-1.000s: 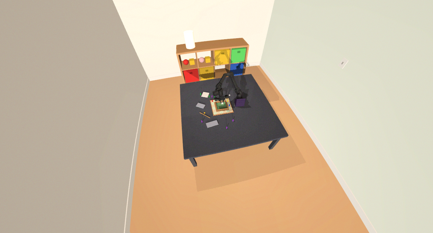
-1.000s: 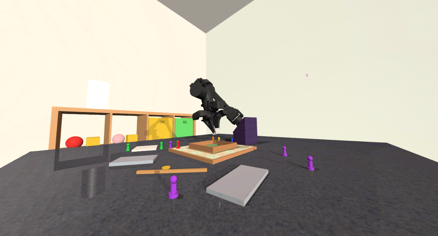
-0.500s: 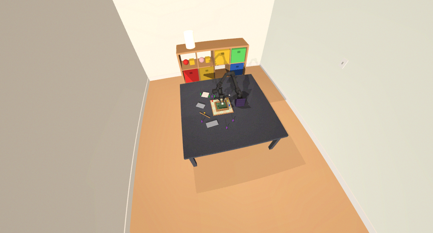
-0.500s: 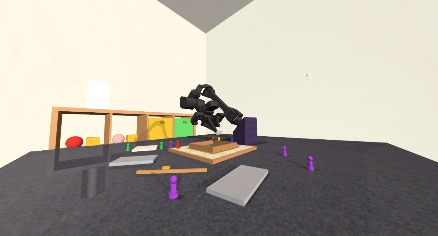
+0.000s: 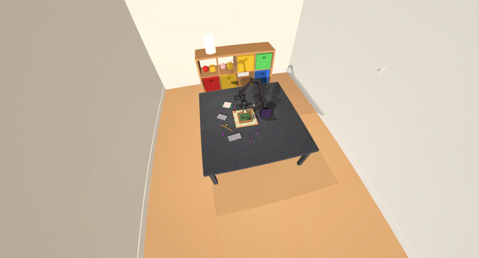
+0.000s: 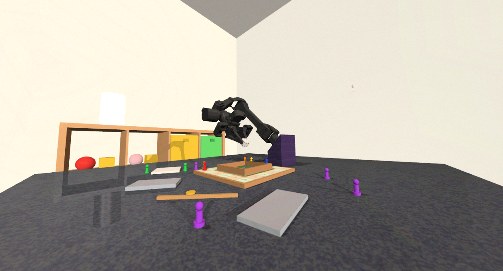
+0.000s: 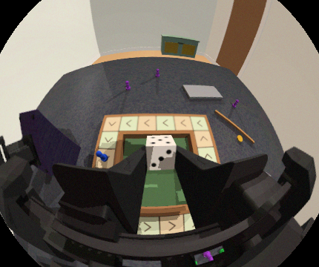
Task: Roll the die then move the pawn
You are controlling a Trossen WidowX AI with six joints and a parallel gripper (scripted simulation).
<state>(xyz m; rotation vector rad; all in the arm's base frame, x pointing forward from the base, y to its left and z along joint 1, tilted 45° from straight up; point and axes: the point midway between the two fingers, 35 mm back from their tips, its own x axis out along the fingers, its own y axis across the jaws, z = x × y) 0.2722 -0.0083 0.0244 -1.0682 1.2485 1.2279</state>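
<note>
Now: the white die right at my gripper tip. The rest, counted from my gripper tip: yellow pawn 11 cm behind, 7 cm to the right, 9 cm below; blue pawn 11 cm behind, 2 cm to the left, 9 cm below; green-floored tray 11 cm below.
</note>
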